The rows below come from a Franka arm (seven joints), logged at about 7 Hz.
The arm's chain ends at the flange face. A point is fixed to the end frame.
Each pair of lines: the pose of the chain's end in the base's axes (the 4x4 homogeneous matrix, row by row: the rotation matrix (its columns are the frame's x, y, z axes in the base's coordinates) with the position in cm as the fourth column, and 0 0 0 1 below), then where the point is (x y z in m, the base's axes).
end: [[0.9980, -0.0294, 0.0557, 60.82], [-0.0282, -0.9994, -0.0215, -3.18], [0.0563, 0.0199, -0.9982, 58.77], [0, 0, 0, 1]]
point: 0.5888 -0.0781 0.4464
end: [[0.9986, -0.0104, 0.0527, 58.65], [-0.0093, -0.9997, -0.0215, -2.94], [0.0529, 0.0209, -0.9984, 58.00], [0, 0, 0, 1]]
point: 0.5675 -0.0762 0.4388
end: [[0.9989, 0.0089, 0.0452, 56.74], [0.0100, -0.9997, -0.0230, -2.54], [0.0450, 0.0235, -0.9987, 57.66], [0, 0, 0, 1]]
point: 0.5482 -0.0729 0.4356
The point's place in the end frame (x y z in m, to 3 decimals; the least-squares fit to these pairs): -0.026 0.044 0.141
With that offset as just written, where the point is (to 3 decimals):
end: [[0.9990, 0.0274, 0.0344, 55.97], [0.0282, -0.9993, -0.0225, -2.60], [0.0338, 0.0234, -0.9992, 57.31], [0, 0, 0, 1]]
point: 0.540 -0.074 0.432
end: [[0.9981, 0.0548, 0.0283, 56.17], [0.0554, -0.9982, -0.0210, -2.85], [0.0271, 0.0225, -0.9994, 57.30], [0, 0, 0, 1]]
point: 0.542 -0.077 0.432
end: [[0.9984, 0.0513, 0.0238, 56.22], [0.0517, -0.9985, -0.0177, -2.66], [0.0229, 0.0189, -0.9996, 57.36], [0, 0, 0, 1]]
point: 0.542 -0.074 0.433
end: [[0.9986, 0.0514, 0.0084, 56.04], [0.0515, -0.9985, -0.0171, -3.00], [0.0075, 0.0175, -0.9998, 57.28], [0, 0, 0, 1]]
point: 0.538 -0.078 0.432
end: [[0.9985, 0.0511, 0.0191, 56.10], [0.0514, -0.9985, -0.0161, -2.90], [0.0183, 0.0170, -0.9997, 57.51], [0, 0, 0, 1]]
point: 0.540 -0.077 0.434
